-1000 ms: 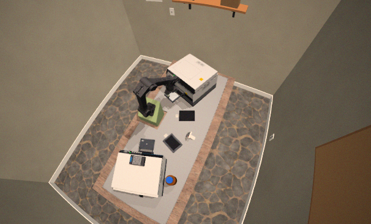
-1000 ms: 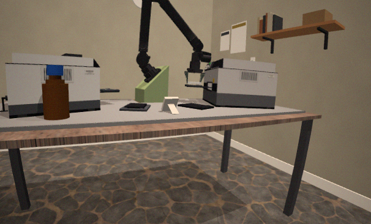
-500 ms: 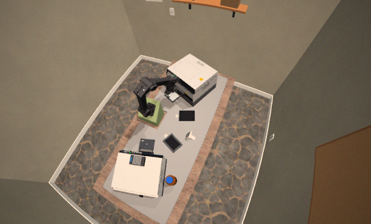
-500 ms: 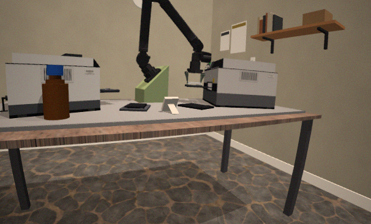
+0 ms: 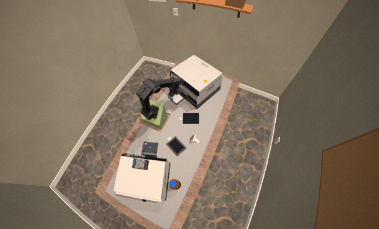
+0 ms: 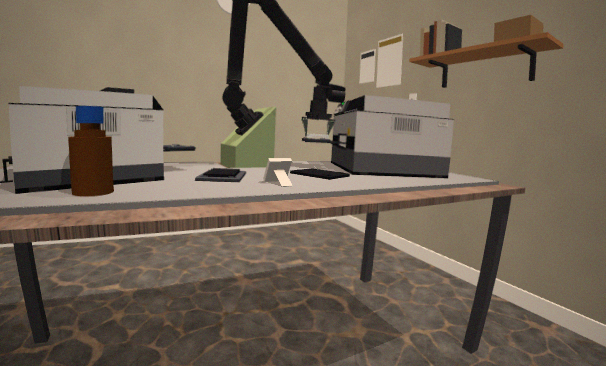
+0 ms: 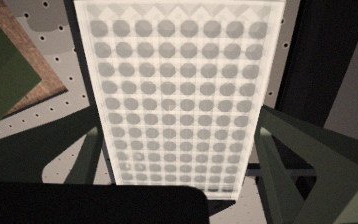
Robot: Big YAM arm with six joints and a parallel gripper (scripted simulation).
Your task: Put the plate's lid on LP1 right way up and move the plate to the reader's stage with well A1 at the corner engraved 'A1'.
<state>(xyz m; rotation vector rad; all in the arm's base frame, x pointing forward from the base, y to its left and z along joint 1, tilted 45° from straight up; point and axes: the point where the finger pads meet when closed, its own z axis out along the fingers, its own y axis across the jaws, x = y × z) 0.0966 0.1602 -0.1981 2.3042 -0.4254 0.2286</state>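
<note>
Now: the lidded white well plate right at my hand. The rest, counted from my hand: black pad: 22 cm ahead, 12 cm below, 10 cm to the right; dark lid: 42 cm to the right, 22 cm ahead, 11 cm below; grey pad: 42 cm to the right, 22 cm ahead, 12 cm below.
</note>
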